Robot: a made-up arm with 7 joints.
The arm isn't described. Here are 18 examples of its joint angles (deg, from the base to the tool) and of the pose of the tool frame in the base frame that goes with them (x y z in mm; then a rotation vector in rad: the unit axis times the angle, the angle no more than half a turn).
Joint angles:
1: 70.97 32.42 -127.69 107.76 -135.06 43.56 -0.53
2: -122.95 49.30 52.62 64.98 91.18 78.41 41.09
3: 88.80 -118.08 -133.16 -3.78 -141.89 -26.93 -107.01
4: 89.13 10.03 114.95 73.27 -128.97 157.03 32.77
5: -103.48 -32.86 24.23 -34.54 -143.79 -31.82 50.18
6: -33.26 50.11 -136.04 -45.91 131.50 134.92 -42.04
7: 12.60 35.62 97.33 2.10 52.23 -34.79 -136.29
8: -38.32 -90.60 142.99 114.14 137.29 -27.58 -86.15
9: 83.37 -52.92 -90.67 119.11 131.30 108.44 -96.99
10: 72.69 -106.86 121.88 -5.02 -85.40 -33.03 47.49
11: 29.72 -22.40 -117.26 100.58 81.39 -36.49 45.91
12: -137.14 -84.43 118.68 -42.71 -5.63 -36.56 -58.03
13: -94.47 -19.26 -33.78 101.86 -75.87 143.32 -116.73
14: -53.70 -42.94 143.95 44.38 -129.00 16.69 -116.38
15: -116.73 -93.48 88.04 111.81 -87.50 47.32 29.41
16: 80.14 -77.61 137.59 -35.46 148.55 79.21 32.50
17: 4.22 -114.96 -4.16 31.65 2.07 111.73 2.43
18: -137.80 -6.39 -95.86 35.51 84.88 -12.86 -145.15
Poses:
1: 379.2 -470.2 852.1 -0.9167 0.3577 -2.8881
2: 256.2 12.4 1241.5 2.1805 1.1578 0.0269
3: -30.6 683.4 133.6 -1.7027 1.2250 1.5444
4: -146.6 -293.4 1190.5 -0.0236 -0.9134 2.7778
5: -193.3 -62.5 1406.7 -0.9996 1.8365 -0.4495
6: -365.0 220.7 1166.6 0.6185 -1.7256 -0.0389
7: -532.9 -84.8 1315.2 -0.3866 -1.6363 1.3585
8: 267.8 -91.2 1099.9 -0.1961 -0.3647 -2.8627
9: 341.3 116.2 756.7 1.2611 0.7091 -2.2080
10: 351.9 677.5 279.3 1.3138 -1.2567 2.0361
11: 239.9 -441.0 938.4 -1.0499 -1.6980 -0.1543
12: -773.1 -357.5 547.6 2.1996 0.4911 -0.9989
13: -249.9 -480.5 997.5 -2.0572 0.0035 -1.8972
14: 225.5 -276.8 1429.8 -0.7957 -0.5431 -1.9062
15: 191.6 -562.0 692.9 1.4301 2.1482 -1.5717
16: 295.1 730.1 763.8 0.0423 0.8594 -0.8457
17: 644.9 -94.6 260.8 0.8052 1.6386 -1.6143
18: -398.1 175.5 1409.0 0.1902 -0.5656 2.2689
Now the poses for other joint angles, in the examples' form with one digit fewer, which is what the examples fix.
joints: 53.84 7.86 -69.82 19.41 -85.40 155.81 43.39
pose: -23 -23 1367 0.462 -0.561 -0.452
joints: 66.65 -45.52 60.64 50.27 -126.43 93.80 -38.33
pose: -77 557 1129 0.302 -0.585 0.337
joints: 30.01 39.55 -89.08 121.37 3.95 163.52 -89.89
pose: -42 -420 910 1.228 -0.691 -2.604
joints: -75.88 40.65 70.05 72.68 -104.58 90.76 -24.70
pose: 192 458 1119 -0.686 -1.470 -1.412
